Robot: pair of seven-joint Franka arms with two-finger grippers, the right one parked.
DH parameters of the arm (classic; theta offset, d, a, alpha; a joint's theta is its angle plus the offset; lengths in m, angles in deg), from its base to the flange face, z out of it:
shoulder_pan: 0 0.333 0 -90
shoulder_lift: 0 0 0 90
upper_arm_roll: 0 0.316 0.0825 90
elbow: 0 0 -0.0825 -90
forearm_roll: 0 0.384 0 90
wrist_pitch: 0 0 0.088 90
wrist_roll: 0 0.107 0 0
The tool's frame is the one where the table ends.
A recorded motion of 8 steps. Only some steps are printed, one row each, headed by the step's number.
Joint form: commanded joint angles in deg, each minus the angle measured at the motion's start. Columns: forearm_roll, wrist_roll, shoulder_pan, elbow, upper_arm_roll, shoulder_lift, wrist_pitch.
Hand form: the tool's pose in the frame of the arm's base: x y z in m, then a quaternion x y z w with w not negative. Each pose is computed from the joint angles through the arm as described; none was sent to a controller.
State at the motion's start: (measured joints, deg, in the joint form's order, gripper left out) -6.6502 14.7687 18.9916 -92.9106 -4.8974 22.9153 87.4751
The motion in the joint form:
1: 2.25 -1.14 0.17 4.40 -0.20 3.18 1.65
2: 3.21 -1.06 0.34 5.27 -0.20 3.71 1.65
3: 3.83 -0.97 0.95 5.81 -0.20 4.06 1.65
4: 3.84 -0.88 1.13 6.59 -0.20 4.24 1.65
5: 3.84 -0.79 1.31 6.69 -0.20 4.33 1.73
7: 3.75 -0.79 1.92 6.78 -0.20 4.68 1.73
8: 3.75 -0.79 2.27 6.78 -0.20 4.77 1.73
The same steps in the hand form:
1: 0.6116 0.1517 0.3627 0.97385 0.01167 -0.19930 0.10846
2: 0.6140 0.1564 0.3631 0.97492 0.01079 -0.19817 0.10067
3: 0.6140 0.1648 0.3631 0.97548 0.01419 -0.19725 0.09661
4: 0.6163 0.1678 0.3668 0.97658 0.01497 -0.19204 0.09587
5: 0.6164 0.1699 0.3666 0.97673 0.01579 -0.19105 0.09619
7: 0.6151 0.1765 0.3634 0.97610 0.02121 -0.19240 0.09876
8: 0.6140 0.1803 0.3623 0.97587 0.02421 -0.19282 0.09960

